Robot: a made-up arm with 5 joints.
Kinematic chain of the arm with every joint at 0, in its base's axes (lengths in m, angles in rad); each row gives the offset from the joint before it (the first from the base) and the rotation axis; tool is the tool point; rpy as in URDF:
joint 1: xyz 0.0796 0 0.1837 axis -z
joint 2: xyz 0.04 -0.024 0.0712 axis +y
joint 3: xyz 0.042 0 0.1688 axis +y
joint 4: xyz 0.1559 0 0.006 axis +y
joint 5: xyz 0.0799 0.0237 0 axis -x
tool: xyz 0 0 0 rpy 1.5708 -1.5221 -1.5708
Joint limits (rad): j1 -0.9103..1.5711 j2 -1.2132..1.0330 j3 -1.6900..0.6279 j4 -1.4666..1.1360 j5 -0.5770..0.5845
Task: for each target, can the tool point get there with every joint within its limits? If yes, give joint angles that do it. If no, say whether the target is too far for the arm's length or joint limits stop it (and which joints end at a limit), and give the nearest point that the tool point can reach.
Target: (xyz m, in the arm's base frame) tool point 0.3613 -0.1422 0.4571
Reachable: yes | joints 0.4666 0.2008 -0.0328 -1.1241 -0.2452
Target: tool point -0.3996 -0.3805 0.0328
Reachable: no: too far | nearest point -0.1656 -0.1947 0.3281 | short by 0.420 m
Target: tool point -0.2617 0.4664 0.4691
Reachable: no: too far | nearest point -0.1168 0.2684 0.4092 | short by 0.253 m
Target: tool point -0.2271 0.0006 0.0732
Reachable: no: joint limits stop it (at a limit: joint 2, joint 3, joint 4) | nearest point -0.2036 0.0006 0.3091 | short by 0.237 m
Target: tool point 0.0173 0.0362 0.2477
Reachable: no: joint limits stop it (at a limit: joint 1, joint 2, joint 3, joint 4) | nearest point 0.1554 0.0971 0.1225 | short by 0.196 m
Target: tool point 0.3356 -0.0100 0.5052
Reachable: yes | joints 0.0380 -0.1735 -0.4229 0.7951 -0.3175
